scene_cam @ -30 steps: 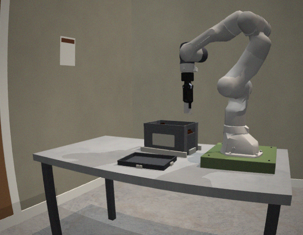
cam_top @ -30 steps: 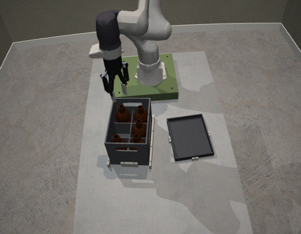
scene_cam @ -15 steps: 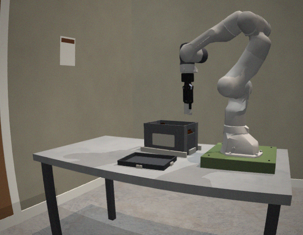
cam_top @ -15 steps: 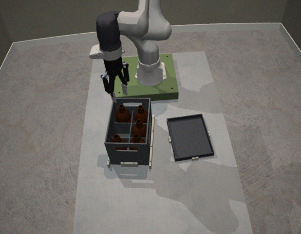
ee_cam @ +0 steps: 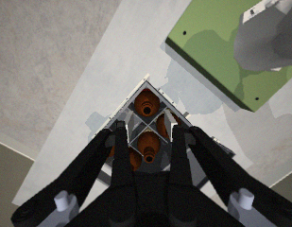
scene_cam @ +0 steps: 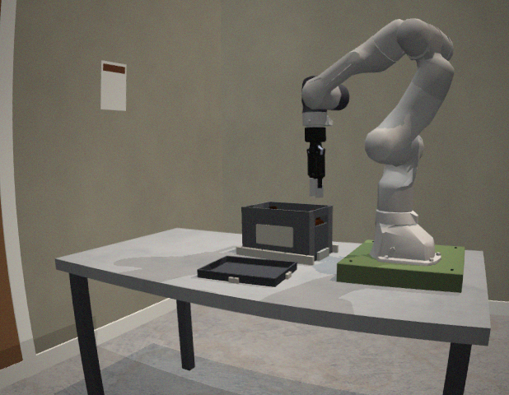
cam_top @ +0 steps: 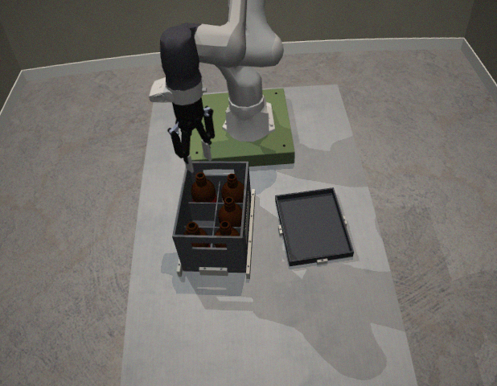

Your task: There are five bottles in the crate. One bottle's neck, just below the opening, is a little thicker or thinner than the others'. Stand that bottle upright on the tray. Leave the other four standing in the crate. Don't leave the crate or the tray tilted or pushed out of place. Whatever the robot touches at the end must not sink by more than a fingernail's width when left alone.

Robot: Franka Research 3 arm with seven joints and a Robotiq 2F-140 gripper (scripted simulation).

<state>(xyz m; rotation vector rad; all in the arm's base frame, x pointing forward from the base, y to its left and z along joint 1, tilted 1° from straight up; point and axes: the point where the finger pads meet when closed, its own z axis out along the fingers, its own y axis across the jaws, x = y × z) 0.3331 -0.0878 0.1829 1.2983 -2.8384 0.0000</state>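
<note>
Now: the brown bottle 15 cm below my hand. Also, from my hand: black tray 33 cm to the left, 23 cm below, 4 cm ahead; dark grey crate 16 cm below, 9 cm ahead, 5 cm to the left; glass bottle 18 cm ahead, 15 cm below, 1 cm to the left.
</note>
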